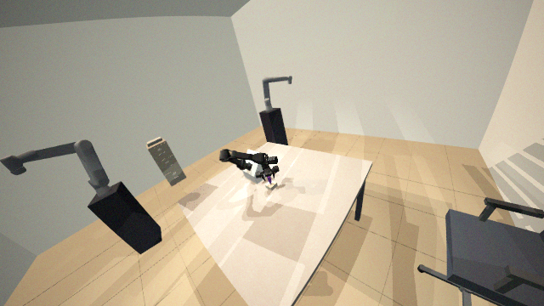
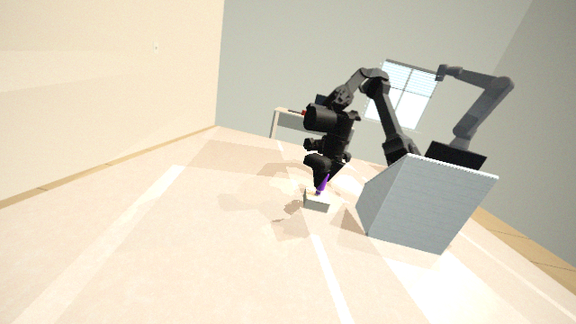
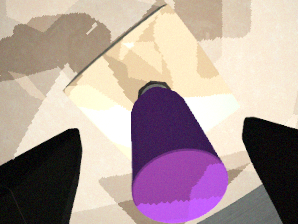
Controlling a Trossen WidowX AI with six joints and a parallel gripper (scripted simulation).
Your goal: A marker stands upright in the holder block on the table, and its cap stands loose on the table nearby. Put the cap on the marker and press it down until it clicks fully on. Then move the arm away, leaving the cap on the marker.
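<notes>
My gripper tip is 1 cm below the purple cap. Also, from my gripper tip: white holder block 6 cm below.
</notes>
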